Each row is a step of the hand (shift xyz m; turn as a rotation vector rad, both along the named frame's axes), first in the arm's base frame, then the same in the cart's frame.
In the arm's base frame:
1: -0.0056 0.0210 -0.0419 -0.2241 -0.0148 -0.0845
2: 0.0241 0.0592 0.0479 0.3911 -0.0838 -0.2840
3: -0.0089 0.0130 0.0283 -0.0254 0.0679 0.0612
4: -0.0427 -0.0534 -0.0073 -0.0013 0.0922 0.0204
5: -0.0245 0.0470 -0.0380 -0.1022 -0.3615 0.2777
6: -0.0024 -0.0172 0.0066 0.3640 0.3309 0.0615
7: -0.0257 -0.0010 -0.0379 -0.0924 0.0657 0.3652
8: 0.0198 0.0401 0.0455 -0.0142 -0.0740 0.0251
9: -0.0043 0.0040 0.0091 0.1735 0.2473 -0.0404
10: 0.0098 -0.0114 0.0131 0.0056 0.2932 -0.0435
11: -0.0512 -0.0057 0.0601 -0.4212 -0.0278 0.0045
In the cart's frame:
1: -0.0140 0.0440 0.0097 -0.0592 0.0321 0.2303
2: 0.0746 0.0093 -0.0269 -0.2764 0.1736 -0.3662
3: 0.0295 -0.0117 0.0066 0.0924 0.0021 0.0214
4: -0.0412 -0.0355 0.0420 0.0801 0.0499 0.0015
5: 0.0081 0.0580 0.0288 -0.0593 -0.4582 0.0694
6: -0.0076 -0.0169 0.0014 0.2624 0.2164 -0.3607
7: -0.0260 0.0242 0.0289 0.3063 -0.2205 0.0612
8: 0.0595 -0.0027 -0.0229 -0.0346 -0.0707 0.0103
9: 0.0094 -0.0040 0.0036 0.1403 0.2153 -0.1638
10: 0.0006 -0.0165 -0.0112 0.1787 0.2365 0.0047
11: 0.0403 -0.0507 0.0456 0.0028 -0.0556 0.4184

